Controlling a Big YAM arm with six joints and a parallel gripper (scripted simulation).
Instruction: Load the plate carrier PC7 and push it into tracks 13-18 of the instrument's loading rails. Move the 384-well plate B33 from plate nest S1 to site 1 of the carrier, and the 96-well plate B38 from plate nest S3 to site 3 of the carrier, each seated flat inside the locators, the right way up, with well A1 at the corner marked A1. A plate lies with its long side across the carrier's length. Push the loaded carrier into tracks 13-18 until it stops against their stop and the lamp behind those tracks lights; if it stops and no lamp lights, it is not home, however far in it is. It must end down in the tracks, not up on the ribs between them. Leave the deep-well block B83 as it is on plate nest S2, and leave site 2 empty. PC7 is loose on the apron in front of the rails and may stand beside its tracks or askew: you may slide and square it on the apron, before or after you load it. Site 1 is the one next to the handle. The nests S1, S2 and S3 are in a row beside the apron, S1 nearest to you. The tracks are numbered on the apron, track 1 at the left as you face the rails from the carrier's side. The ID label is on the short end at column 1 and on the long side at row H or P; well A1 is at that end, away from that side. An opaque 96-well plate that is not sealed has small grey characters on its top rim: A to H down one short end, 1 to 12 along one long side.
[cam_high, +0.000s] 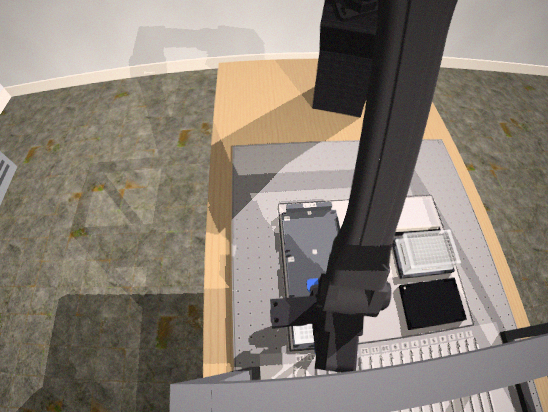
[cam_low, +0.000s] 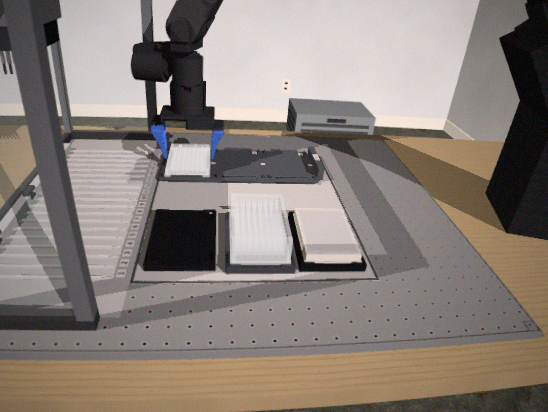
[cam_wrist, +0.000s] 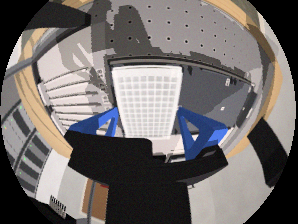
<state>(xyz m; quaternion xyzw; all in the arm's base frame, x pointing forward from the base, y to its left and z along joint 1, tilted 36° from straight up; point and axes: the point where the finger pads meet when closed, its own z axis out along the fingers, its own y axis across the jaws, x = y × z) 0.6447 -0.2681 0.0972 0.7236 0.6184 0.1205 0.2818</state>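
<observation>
Now: hand 1 cm above the white 96-well plate B38. Also, from my hand: nest S3 (25 cm to the left, 6 cm ahead, 2 cm below); dark plate carrier PC7 (10 cm behind, 3 cm to the left, 1 cm below); nest S1 (31 cm to the left, 16 cm behind, 2 cm below).
</observation>
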